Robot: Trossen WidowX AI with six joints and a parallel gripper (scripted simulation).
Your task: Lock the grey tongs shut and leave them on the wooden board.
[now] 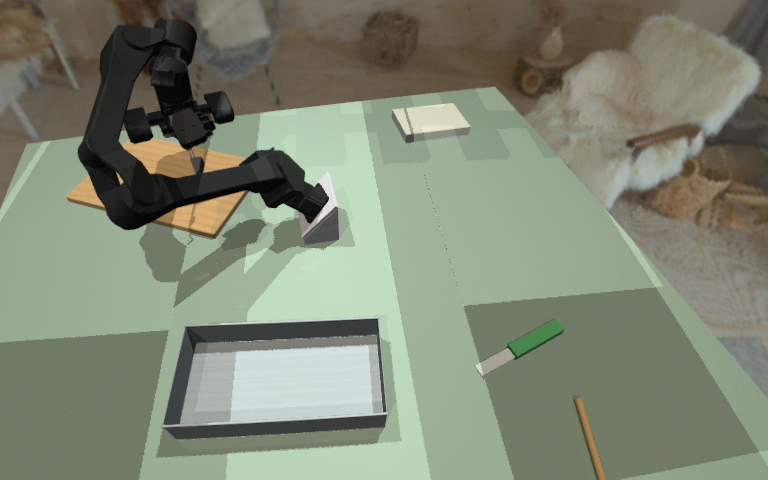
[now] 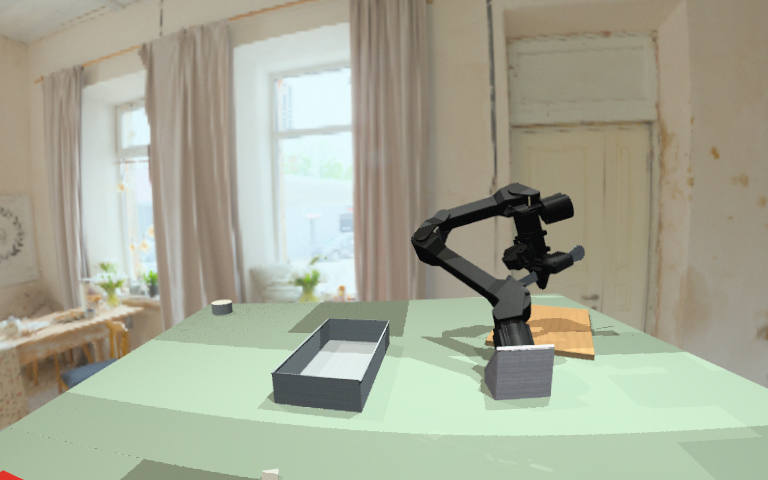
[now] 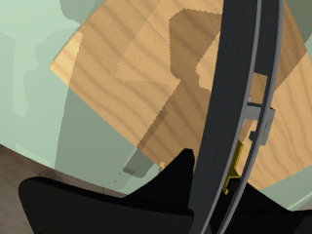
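Right now the yellow lock piece is 30 mm ahead of my gripper tip and 30 mm above it. The rest, counted from my gripper tip: dark roasting tin 500 mm ahead, 100 mm below, 50 mm to the left; wooden board 120 mm below, 60 mm to the right, 50 mm behind; cream block 600 mm to the left, 120 mm below, 50 mm behind.
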